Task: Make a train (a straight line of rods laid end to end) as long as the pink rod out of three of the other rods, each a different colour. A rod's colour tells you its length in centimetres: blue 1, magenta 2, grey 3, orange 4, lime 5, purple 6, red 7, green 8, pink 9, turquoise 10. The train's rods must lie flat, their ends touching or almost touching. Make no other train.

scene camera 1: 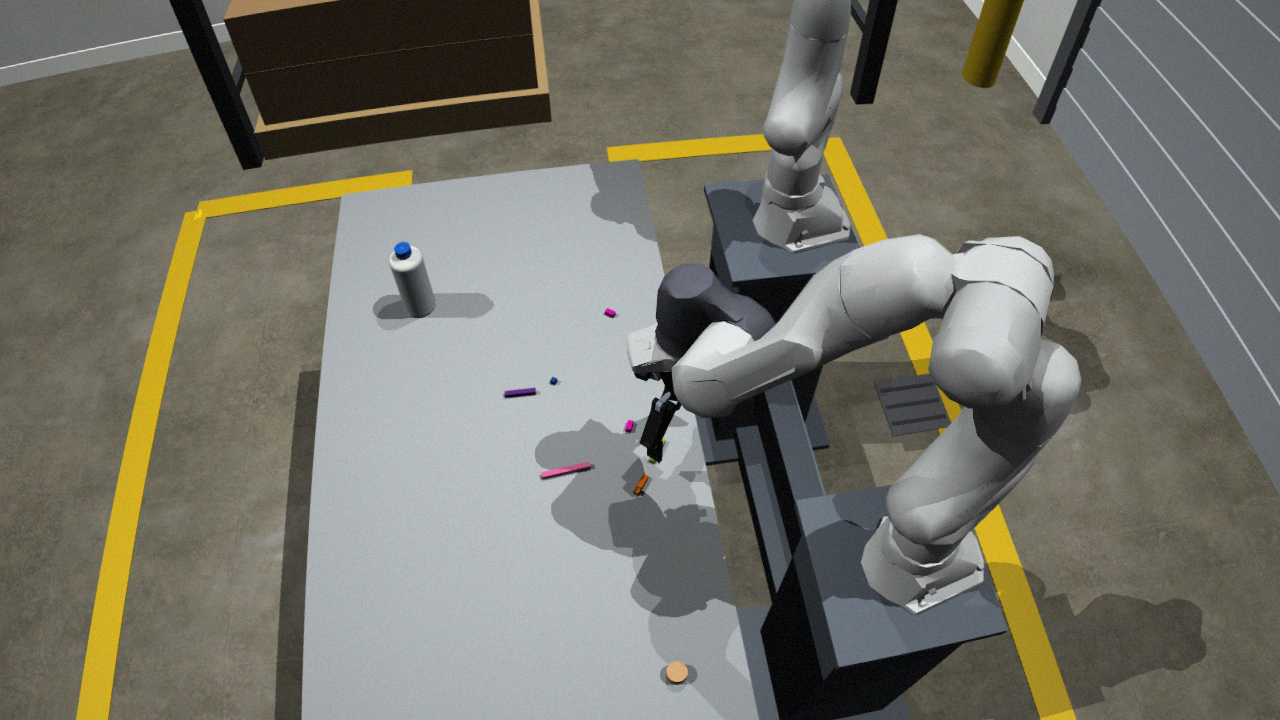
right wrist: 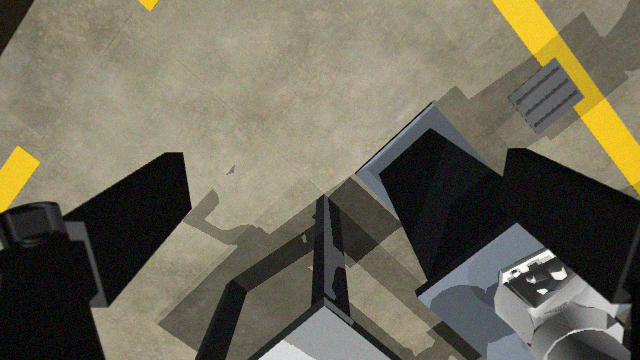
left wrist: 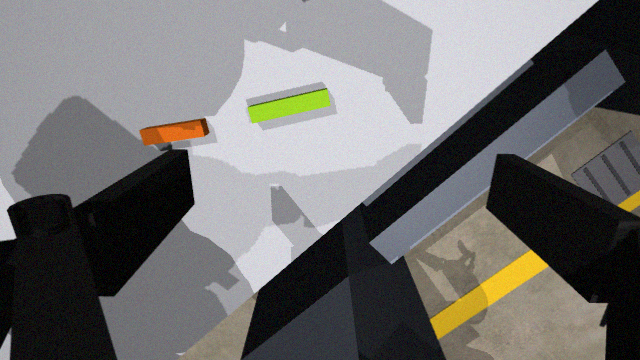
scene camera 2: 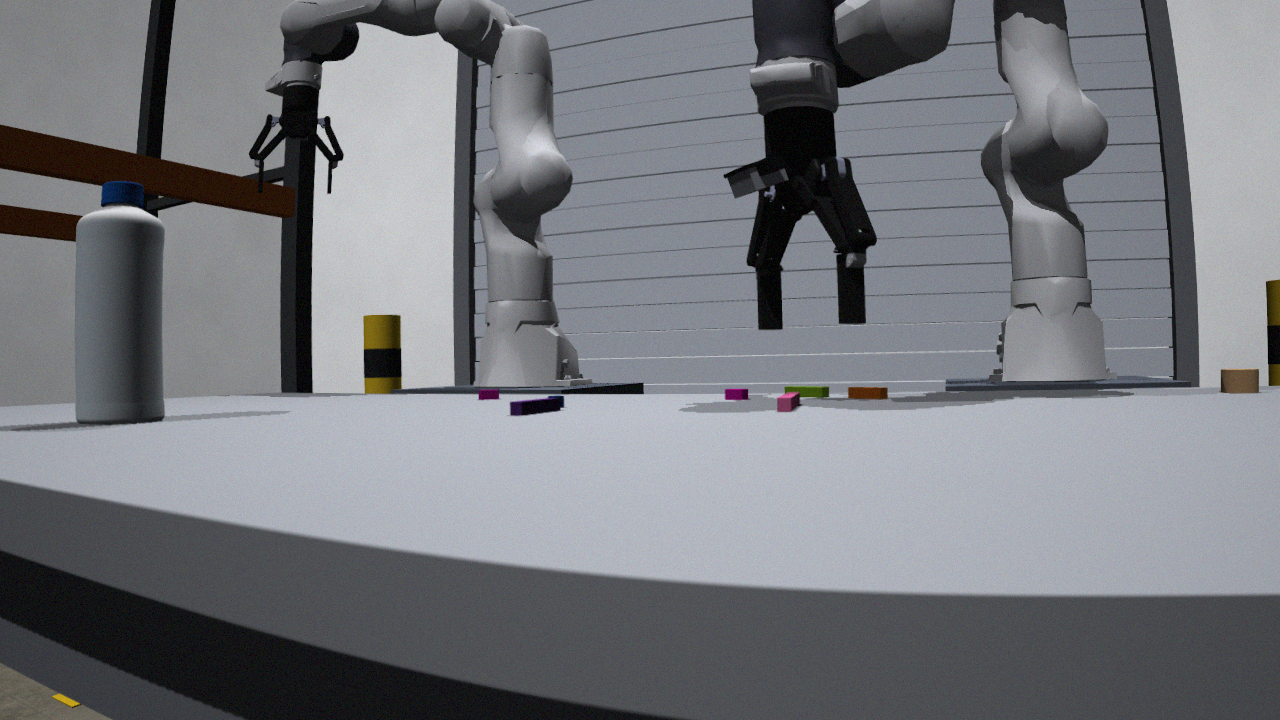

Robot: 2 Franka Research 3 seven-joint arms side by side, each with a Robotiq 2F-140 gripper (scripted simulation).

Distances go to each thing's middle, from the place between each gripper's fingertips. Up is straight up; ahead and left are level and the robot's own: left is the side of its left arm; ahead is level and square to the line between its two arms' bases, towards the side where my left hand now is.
The lime rod (left wrist: 316, 99) is 7 cm below my left hand (scene camera 2: 808, 326) and 4 cm ahead of it. Round my left hand: orange rod (left wrist: 196, 128) 8 cm ahead, 7 cm to the left, 7 cm below.
I see the lime rod 390 mm ahead of my right hand (scene camera 2: 294, 191), 1090 mm to the left of it and 410 mm below it. Round my right hand: orange rod 430 mm ahead, 1160 mm to the left, 410 mm below.
